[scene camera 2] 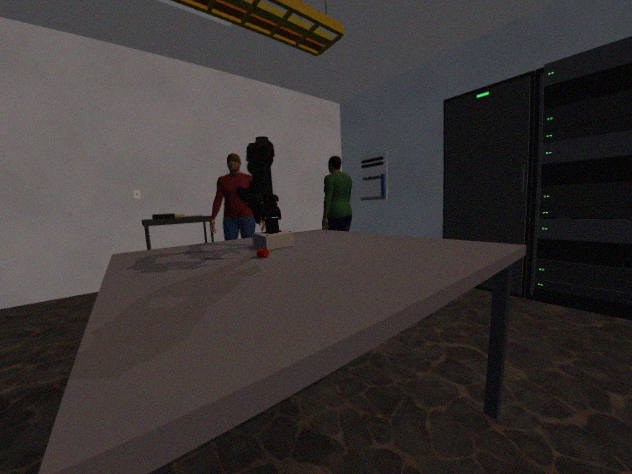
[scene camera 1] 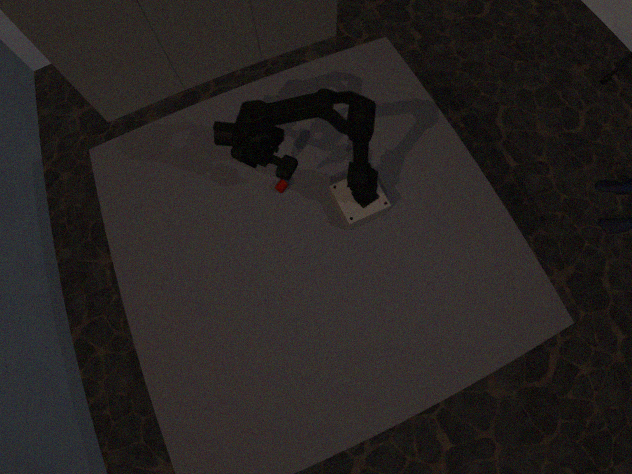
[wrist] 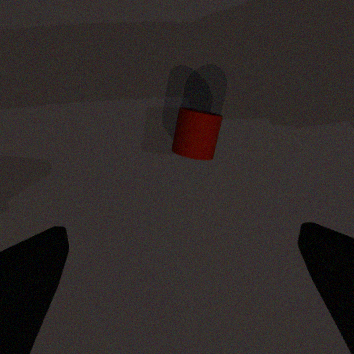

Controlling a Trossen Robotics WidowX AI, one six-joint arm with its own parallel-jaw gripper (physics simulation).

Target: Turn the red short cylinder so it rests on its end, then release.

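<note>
The red short cylinder (scene camera 1: pixel 281 185) (scene camera 2: pixel 262 253) (wrist: pixel 197 134) lies on its side on the table, with its curved side facing up in the wrist view. My gripper (wrist: pixel 185 236) is open and empty, with its two black fingers wide apart at the lower left and lower right of the wrist view. The cylinder shows beyond the fingertips, a little right of the middle between them, and is not touched by either finger. In scene camera 1 the gripper is above the table close beside the cylinder. Its fingertips are too dark to make out in scene camera 2.
The arm's light base block (scene camera 1: pixel 352 210) (scene camera 2: pixel 280 241) stands on the table (scene camera 1: pixel 306 331) (scene camera 2: pixel 245 326), to the right of the cylinder in scene camera 1. A beige panelled surface (scene camera 1: pixel 204 35) adjoins the table's far edge there. Two people (scene camera 2: pixel 234 196) (scene camera 2: pixel 338 196) stand behind the table.
</note>
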